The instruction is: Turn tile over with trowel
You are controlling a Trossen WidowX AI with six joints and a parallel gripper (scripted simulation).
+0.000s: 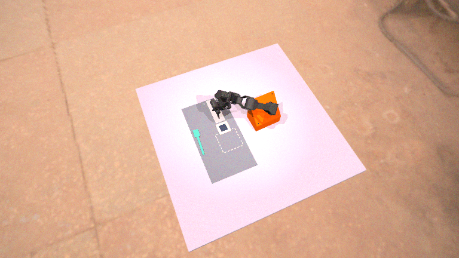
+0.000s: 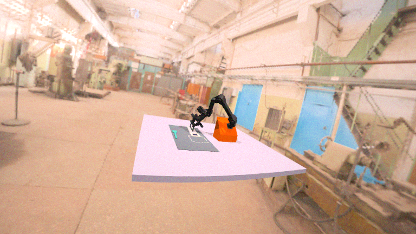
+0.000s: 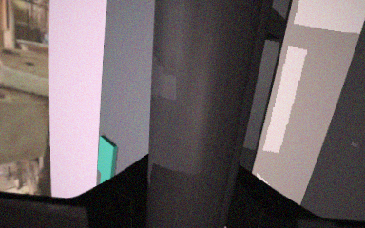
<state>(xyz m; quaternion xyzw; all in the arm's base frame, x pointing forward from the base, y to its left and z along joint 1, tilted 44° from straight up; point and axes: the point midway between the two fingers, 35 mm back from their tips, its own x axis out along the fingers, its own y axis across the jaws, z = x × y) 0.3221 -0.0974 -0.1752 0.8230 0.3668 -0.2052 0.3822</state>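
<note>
The tile lies 1 cm behind my gripper tip, 14 cm to the left of it and 5 cm below it. Also, from my gripper tip: teal flat tool: 19 cm ahead, 14 cm to the left, 5 cm below; then grey mat: 6 cm ahead, 17 cm to the left, 7 cm below; then trowel: 2 cm behind, 1 cm below.
</note>
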